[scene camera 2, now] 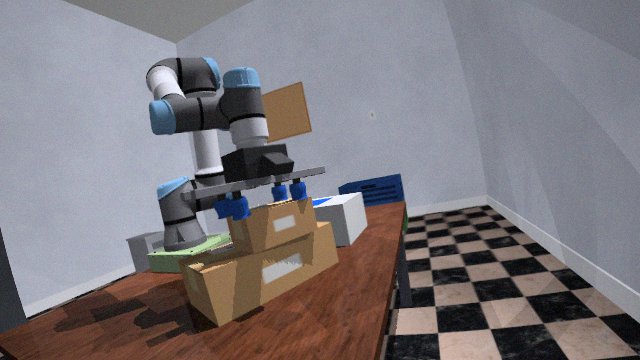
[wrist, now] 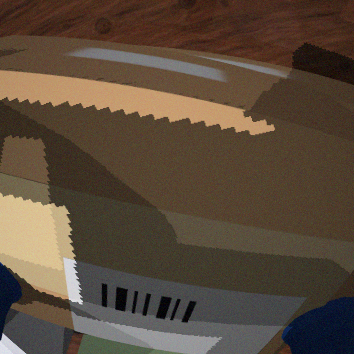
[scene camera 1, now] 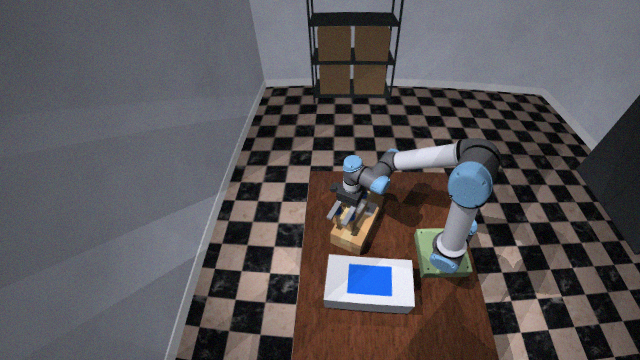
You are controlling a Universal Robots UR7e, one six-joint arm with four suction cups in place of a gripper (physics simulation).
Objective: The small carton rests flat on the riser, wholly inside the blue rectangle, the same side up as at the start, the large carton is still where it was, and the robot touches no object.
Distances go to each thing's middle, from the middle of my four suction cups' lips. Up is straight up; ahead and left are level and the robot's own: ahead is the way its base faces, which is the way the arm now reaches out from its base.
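Large carton [scene camera 2: 223, 283]: 13 cm below my suction cup and 4 cm behind it. White riser [scene camera 2: 346, 213]: 32 cm to the left of my suction cup, 15 cm behind it, 12 cm below it. Small carton [scene camera 2: 270, 224]: 5 cm below my suction cup, 2 cm to the left of it.
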